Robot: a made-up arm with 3 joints. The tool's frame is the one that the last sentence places.
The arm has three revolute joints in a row. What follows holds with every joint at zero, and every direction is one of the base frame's.
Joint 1 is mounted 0.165 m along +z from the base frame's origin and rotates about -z.
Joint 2 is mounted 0.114 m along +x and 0.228 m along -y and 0.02 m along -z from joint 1 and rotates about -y.
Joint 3 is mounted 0.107 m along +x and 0.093 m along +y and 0.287 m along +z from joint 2 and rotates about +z.
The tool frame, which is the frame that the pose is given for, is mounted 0.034 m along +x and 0.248 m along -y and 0.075 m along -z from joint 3; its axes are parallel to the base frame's.
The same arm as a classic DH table. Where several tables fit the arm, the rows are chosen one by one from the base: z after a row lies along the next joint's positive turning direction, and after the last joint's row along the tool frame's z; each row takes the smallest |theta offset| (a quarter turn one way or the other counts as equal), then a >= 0, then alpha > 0; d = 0 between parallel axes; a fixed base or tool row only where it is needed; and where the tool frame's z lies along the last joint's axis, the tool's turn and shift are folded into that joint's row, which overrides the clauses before.
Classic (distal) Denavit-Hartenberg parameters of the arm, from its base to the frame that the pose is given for. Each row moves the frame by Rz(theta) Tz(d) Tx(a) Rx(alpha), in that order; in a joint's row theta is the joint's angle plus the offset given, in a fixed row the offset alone. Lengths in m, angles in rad.
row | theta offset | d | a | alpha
base (fixed) | 0 | 0 | 0 | 3.1416
joint 1 | 0 | -0.145 | 0.114 | -1.5708
joint 2 | 0 | 0.135 | 0.107 | -1.5708
joint 3 | -1.4345 | 0 | 0.2503 | 0
tool (fixed) | 1.4345 | 0.212 | 0 | 0

